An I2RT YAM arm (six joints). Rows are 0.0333 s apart.
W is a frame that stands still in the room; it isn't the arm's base.
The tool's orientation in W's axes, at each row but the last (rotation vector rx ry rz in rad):
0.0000, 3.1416, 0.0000
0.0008, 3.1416, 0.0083
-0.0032, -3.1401, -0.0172
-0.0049, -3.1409, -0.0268
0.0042, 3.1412, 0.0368
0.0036, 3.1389, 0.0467
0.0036, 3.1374, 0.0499
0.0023, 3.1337, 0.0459
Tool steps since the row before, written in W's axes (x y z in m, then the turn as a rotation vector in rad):
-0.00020, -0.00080, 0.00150, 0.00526, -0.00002, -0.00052
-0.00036, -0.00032, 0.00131, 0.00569, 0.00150, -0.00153
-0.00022, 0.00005, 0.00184, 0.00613, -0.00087, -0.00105
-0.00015, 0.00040, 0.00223, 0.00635, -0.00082, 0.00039
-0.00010, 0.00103, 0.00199, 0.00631, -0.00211, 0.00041
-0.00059, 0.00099, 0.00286, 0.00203, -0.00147, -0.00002
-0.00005, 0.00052, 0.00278, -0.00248, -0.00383, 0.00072
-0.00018, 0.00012, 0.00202, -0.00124, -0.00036, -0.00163
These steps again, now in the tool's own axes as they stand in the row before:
0.00020, -0.00080, -0.00150, -0.00526, -0.00002, 0.00052
0.00036, -0.00031, -0.00131, -0.00569, 0.00149, 0.00154
0.00022, 0.00007, -0.00184, -0.00613, -0.00087, 0.00103
0.00015, 0.00044, -0.00222, -0.00635, -0.00079, -0.00041
0.00010, 0.00108, -0.00197, -0.00632, -0.00208, -0.00046
0.00059, 0.00107, -0.00283, -0.00203, -0.00147, -0.00002
0.00004, 0.00061, -0.00276, 0.00247, -0.00381, -0.00085
0.00016, 0.00018, -0.00202, 0.00125, -0.00041, 0.00161

